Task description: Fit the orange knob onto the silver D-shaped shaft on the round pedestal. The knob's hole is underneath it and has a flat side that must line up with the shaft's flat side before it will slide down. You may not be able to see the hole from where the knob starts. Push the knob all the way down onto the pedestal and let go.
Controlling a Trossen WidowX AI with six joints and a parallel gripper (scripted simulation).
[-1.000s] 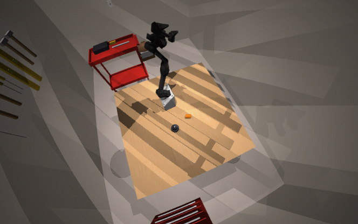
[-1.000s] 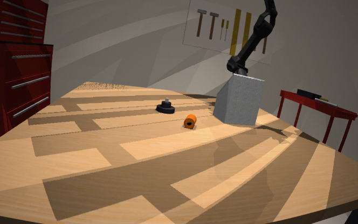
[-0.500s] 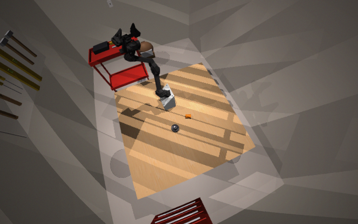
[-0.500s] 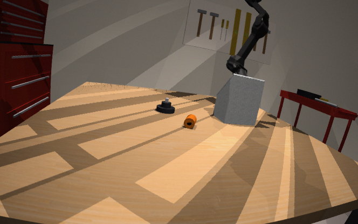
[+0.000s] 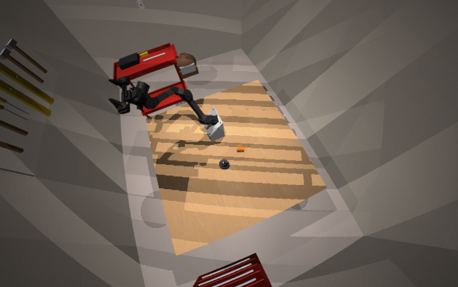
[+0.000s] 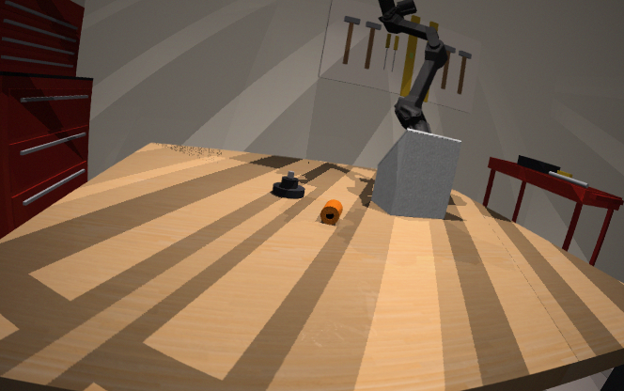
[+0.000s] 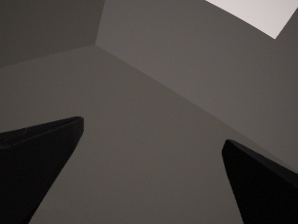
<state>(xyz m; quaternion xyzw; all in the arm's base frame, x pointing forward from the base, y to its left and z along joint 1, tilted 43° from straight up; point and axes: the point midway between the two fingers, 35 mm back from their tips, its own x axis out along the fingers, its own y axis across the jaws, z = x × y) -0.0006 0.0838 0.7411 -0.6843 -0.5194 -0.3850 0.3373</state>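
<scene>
The orange knob lies 80 cm below my gripper tip, 58 cm to the left of it and 13 cm ahead of it. Round my gripper tip: round pedestal: 79 cm below, 42 cm to the left, 22 cm ahead.
</scene>
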